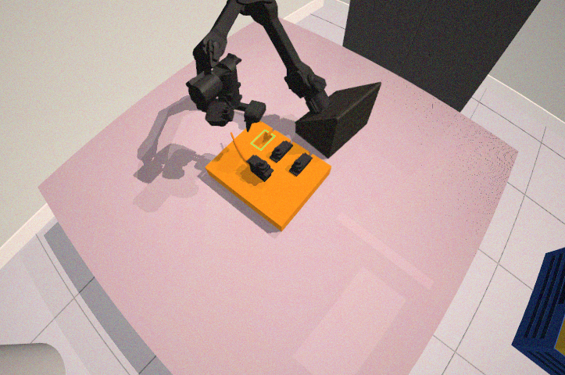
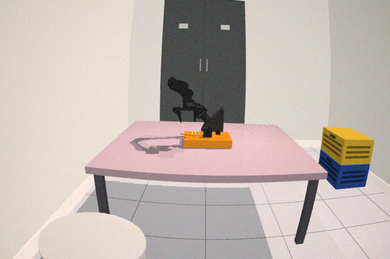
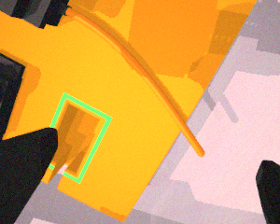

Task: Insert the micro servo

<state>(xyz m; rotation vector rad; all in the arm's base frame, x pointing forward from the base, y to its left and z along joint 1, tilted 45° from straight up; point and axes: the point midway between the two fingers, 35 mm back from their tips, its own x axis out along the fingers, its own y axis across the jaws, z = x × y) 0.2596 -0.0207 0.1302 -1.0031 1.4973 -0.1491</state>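
The orange deck is 13 cm to the left of my gripper tip, 11 cm below it and 3 cm ahead of it.
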